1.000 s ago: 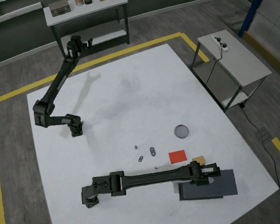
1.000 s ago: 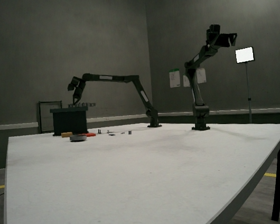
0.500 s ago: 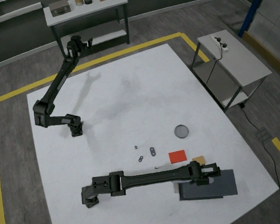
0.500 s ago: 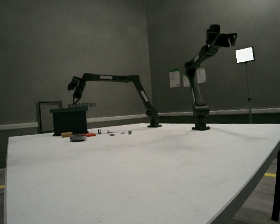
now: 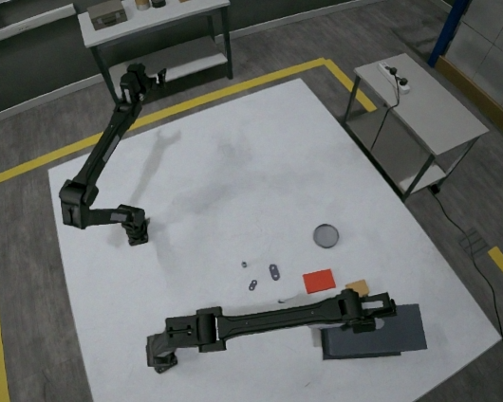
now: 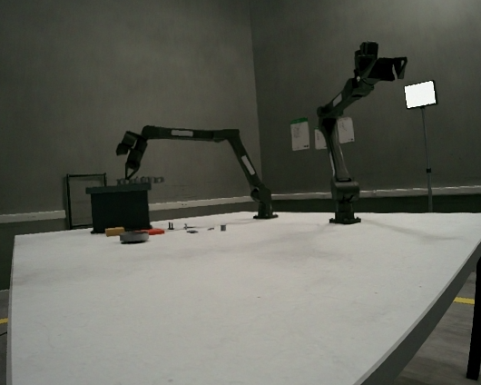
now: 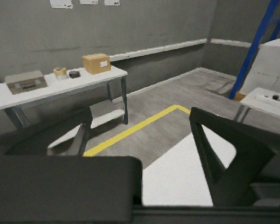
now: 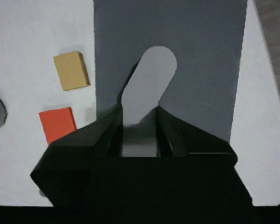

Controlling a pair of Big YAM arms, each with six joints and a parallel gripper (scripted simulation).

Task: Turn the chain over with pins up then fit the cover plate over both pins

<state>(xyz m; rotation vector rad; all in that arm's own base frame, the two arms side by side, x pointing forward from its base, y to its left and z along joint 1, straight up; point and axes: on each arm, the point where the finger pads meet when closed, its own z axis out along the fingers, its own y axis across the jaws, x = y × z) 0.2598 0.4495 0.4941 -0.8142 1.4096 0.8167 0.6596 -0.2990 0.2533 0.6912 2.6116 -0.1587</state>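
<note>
My right hand is 150 mm above the dark grey block, 40 mm to the left of it and 30 mm short of it. Round my right hand: two-hole plate: 300 mm to the left, 290 mm behind, 250 mm below; then red square: 250 mm below, 220 mm to the left, 30 mm behind; then tan block: 240 mm below, 140 mm to the left, 100 mm ahead.
</note>
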